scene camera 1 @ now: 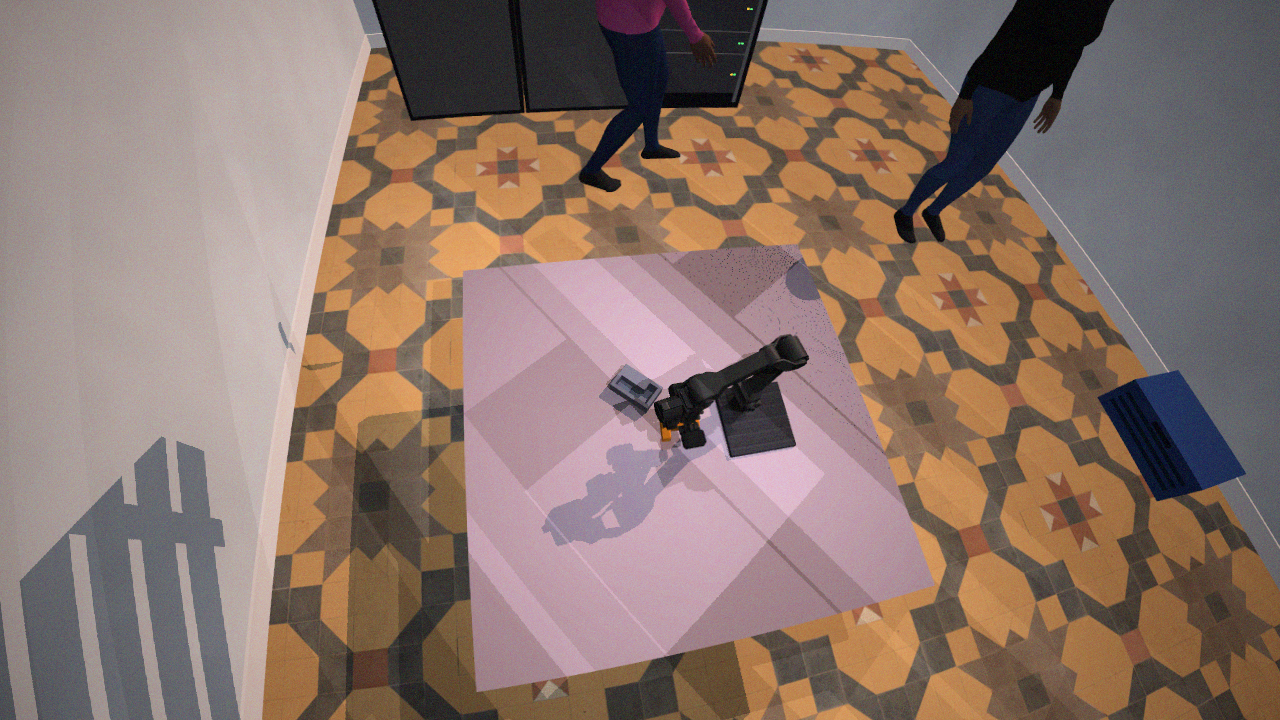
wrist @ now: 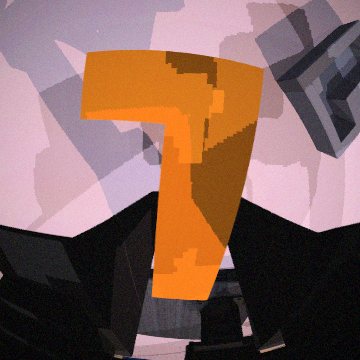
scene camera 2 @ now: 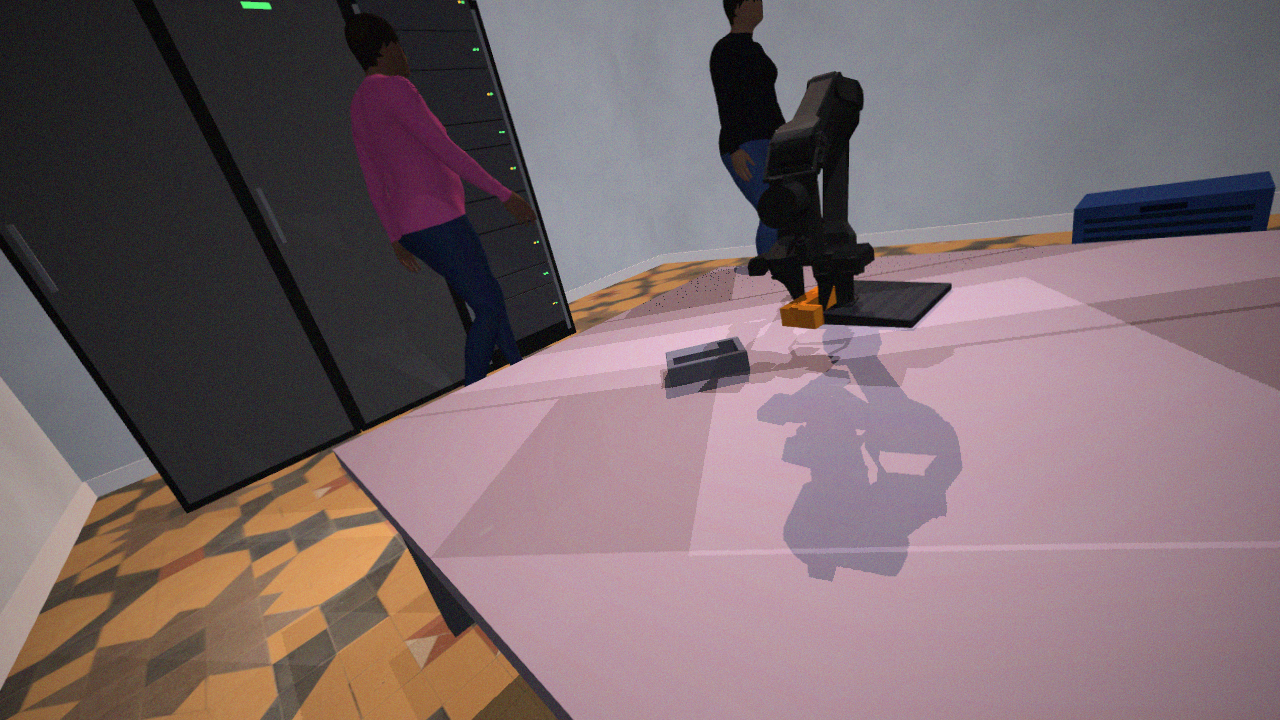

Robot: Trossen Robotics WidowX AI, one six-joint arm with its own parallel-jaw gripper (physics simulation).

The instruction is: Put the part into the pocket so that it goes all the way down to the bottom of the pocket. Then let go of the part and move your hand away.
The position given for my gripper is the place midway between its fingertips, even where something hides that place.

Observation:
My gripper (scene camera 2: 812, 311) holds an orange L-shaped block (scene camera 2: 804, 312), which touches nothing else. Further things: a grey pocket block (scene camera 1: 636, 388).
The orange L-shaped block also shows in the wrist view (wrist: 209, 105). My gripper also shows in scene camera 1 (scene camera 1: 681, 425) and in the wrist view (wrist: 189, 198). The grey pocket block shows as well in the wrist view (wrist: 315, 85).

